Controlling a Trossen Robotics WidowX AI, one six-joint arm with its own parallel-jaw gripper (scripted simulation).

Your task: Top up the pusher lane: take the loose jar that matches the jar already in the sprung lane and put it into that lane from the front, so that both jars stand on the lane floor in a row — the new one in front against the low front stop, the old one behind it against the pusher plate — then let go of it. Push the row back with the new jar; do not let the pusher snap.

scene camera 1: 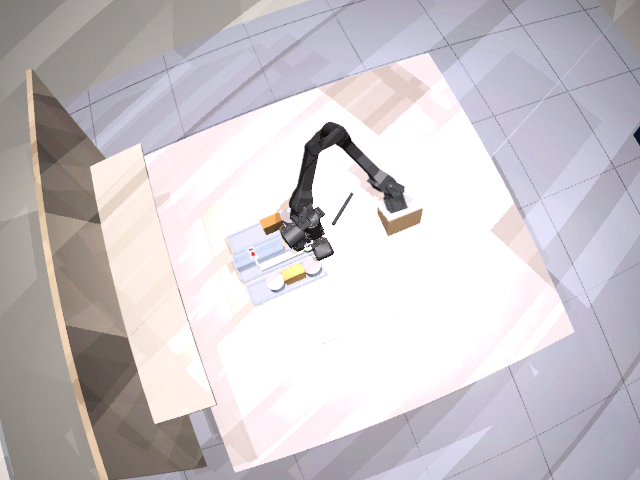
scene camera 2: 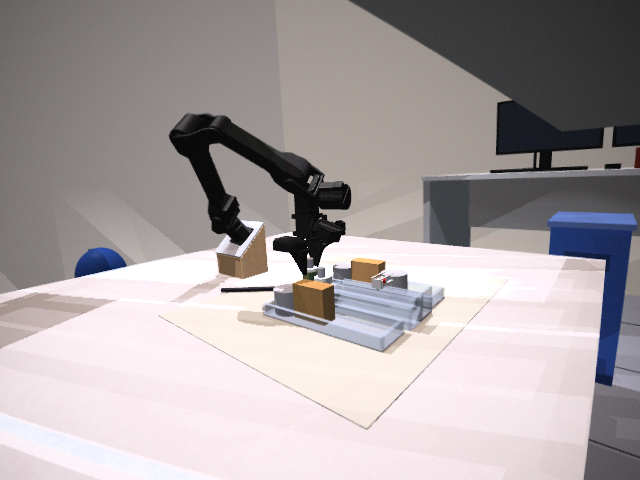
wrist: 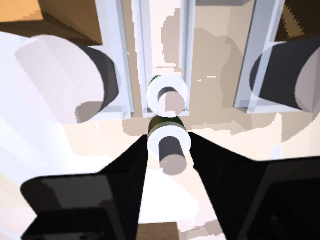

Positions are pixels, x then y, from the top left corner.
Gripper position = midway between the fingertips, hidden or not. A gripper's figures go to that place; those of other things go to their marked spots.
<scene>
The gripper (wrist: 167,137): 0.11 m from the lens. A jar (wrist: 168,141): 0.09 m from the lens. A jar (wrist: 167,95) is 0.08 m from the lens. A grey cylinder (wrist: 69,83) is 0.11 m from the lens.
</scene>
